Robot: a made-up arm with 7 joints.
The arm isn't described. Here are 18 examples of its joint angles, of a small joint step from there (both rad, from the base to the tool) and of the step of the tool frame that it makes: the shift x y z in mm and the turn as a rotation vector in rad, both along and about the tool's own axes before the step.
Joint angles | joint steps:
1: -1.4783 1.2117 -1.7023 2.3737 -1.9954 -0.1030 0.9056 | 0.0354 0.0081 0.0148 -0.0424 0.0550 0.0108 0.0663
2: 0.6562 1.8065 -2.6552 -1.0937 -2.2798 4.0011 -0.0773 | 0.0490 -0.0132 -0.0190 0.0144 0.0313 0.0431 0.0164
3: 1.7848 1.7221 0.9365 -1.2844 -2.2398 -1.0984 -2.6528 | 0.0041 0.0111 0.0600 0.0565 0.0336 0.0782 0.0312
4: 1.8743 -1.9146 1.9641 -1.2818 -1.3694 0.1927 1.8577 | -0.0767 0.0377 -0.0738 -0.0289 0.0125 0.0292 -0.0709
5: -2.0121 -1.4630 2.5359 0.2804 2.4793 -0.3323 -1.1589 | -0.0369 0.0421 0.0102 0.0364 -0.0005 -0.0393 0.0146
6: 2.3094 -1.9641 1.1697 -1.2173 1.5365 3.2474 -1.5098 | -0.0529 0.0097 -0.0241 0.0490 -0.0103 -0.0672 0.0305
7: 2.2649 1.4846 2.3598 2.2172 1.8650 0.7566 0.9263 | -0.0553 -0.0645 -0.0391 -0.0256 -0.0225 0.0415 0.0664
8: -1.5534 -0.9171 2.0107 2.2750 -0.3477 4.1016 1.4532 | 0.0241 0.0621 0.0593 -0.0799 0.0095 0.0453 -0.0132
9: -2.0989 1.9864 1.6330 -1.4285 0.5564 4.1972 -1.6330 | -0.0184 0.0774 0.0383 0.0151 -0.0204 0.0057 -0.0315
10: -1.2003 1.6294 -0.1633 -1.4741 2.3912 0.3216 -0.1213 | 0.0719 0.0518 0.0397 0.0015 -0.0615 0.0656 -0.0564
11: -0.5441 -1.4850 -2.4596 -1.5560 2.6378 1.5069 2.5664 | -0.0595 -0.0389 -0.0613 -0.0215 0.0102 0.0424 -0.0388
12: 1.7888 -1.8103 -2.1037 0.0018 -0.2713 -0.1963 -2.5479 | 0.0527 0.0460 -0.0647 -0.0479 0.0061 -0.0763 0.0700
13: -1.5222 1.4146 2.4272 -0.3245 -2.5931 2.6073 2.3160 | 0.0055 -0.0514 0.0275 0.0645 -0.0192 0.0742 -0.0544
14: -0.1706 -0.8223 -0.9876 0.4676 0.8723 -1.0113 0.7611 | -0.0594 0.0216 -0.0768 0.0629 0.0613 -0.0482 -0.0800
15: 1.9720 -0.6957 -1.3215 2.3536 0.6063 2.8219 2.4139 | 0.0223 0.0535 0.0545 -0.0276 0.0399 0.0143 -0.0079
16: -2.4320 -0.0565 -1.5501 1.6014 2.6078 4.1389 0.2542 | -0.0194 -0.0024 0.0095 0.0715 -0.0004 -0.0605 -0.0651
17: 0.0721 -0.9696 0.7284 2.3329 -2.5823 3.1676 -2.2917 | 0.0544 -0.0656 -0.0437 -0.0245 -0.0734 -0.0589 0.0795
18: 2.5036 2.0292 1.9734 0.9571 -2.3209 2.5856 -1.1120 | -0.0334 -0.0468 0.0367 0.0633 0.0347 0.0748 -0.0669
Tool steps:
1: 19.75 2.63 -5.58 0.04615 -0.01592 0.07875
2: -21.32 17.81 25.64 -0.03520 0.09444 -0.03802
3: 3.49 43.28 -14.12 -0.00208 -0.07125 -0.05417
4: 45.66 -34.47 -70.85 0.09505 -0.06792 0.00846
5: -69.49 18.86 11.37 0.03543 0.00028 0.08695
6: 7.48 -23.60 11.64 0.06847 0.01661 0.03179
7: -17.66 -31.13 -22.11 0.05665 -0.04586 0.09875
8: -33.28 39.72 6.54 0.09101 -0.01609 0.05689
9: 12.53 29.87 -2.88 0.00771 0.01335 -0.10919
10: 43.47 -60.47 -29.88 -0.11669 0.04956 -0.15706
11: 77.58 -13.65 -11.95 0.03636 0.02867 0.04399
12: -38.12 -74.21 -24.39 0.05823 -0.00637 0.16446
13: 1.24 32.30 -21.00 0.04265 -0.06420 -0.01756
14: 56.49 87.18 -3.47 0.05289 -0.08716 0.00406
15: -24.02 10.26 -4.96 0.00021 -0.01257 0.09592
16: -26.22 20.95 19.64 0.02554 0.00158 -0.07947
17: 27.67 -21.81 2.14 -0.02591 0.05376 0.11138
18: 25.01 -21.12 -8.14 -0.14967 -0.01116 0.02644
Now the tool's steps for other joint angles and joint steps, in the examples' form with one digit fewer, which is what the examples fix.
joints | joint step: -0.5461 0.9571 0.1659 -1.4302 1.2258 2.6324 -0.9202 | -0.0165 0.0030 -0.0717 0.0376 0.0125 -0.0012 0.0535
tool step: -14.7 -14.9 -42.9 0.0615 -0.0686 0.0539
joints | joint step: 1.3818 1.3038 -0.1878 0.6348 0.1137 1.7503 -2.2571 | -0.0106 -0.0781 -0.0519 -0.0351 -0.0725 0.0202 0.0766
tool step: 39.9 -31.1 12.7 0.0072 0.0204 -0.0562
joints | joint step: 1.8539 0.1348 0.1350 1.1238 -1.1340 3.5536 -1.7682 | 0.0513 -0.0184 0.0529 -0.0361 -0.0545 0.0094 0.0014
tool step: 11.3 -16.1 31.5 -0.0948 -0.0267 0.0176
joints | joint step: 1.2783 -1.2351 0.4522 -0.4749 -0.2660 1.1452 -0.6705 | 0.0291 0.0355 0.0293 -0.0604 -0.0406 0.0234 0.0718
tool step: 48.4 25.9 -33.4 -0.0628 0.0836 0.0868
